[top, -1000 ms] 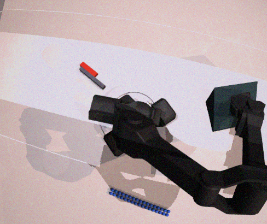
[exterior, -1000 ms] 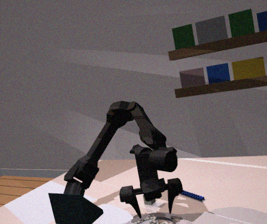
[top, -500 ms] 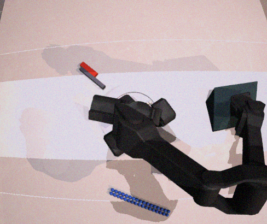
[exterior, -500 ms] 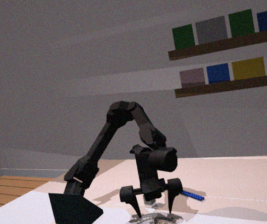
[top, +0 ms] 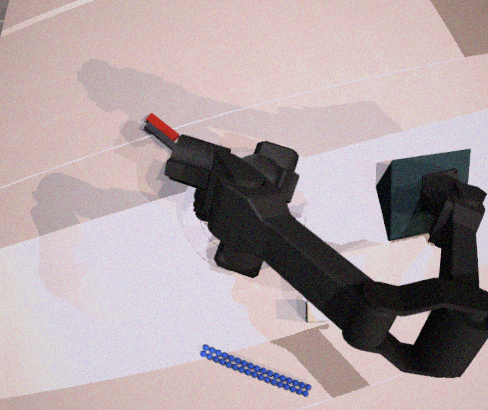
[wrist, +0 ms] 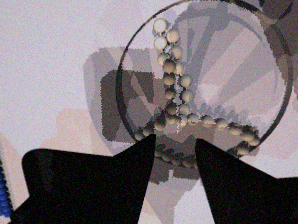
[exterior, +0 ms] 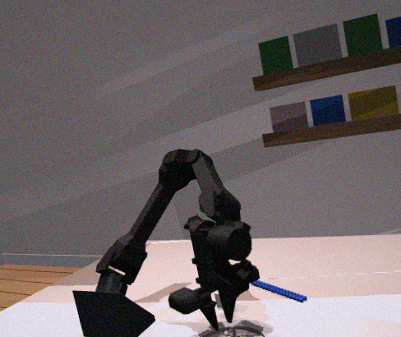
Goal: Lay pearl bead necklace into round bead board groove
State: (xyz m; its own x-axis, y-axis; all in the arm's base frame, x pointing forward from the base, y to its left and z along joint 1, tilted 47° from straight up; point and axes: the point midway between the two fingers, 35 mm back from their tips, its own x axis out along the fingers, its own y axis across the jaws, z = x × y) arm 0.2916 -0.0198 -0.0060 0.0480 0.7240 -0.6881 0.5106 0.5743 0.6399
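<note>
The round bead board lies 30 mm to the right of my gripper tip, 20 mm below it and 20 mm ahead of it. Round my gripper tip: small beige cube 150 mm to the left, 60 mm behind, 20 mm below; grey block 200 mm to the right, 130 mm ahead, 30 mm below.
</note>
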